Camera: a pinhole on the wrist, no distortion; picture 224 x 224 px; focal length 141.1 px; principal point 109.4 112.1 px. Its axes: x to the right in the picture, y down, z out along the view. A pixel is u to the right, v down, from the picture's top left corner.
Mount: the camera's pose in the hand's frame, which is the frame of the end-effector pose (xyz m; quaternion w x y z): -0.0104 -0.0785 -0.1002 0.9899 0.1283 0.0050 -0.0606
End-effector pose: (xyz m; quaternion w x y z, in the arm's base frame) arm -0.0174 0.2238 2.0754 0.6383 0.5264 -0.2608 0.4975
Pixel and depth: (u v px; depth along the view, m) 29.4 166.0 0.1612
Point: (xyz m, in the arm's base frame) 0.0069 0.1236 1.9967
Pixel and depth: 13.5 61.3 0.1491
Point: 0.0871 0.1581 1.9199
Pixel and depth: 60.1 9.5 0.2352
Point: 0.2232 0.1170 1.8836
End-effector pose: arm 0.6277 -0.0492 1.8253 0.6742 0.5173 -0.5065 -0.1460
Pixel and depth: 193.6 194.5 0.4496
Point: 0.4167 -0.4600 1.9809
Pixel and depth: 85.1 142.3 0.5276
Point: 0.2507 -0.2663 1.6770
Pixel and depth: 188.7 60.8 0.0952
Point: 0.7064 -0.1266 1.7261
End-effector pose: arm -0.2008 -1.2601 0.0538 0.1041 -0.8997 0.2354 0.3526
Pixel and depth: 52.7 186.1 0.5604
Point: -0.6789 -1.0812 -0.1912
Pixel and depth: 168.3 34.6 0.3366
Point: -0.0580 -0.9242 -0.1378
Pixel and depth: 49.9 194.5 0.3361
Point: -0.4668 -1.1523 -0.0618
